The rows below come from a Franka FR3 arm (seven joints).
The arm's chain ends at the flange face. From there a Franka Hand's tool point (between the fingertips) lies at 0.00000 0.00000 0.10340 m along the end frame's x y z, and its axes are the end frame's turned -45 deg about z.
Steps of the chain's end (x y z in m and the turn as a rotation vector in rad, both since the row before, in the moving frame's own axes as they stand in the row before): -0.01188 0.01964 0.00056 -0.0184 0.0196 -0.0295; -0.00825 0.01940 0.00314 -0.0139 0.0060 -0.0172; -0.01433 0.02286 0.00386 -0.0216 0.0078 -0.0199; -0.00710 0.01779 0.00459 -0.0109 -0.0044 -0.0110; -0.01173 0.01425 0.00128 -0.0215 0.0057 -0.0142; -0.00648 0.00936 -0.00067 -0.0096 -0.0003 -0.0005; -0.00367 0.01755 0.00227 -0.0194 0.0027 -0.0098; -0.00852 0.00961 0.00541 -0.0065 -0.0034 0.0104; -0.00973 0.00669 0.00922 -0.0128 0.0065 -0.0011; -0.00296 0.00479 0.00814 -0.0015 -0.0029 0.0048; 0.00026 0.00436 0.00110 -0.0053 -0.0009 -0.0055
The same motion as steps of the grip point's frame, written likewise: -0.02216 0.00826 0.00052 -0.0269 0.0008 -0.0295; -0.02012 0.00934 0.00313 -0.0141 -0.0056 -0.0172; -0.02728 0.00819 0.00383 -0.0208 -0.0098 -0.0199; -0.01872 0.00804 0.00458 -0.0046 -0.0108 -0.0110; -0.01951 0.00378 0.00125 -0.0192 -0.0112 -0.0142; -0.01192 0.00272 -0.00067 -0.0066 -0.0070 -0.0005; -0.01622 0.01144 0.00225 -0.0156 -0.0118 -0.0098; -0.01354 0.00099 0.00541 -0.0022 -0.0070 0.0104; -0.01207 -0.00074 0.00921 -0.0136 -0.0045 -0.0011; -0.00580 0.00119 0.00814 0.0010 -0.0031 0.0048; -0.00335 0.00359 0.00110 -0.0031 -0.0044 -0.0055
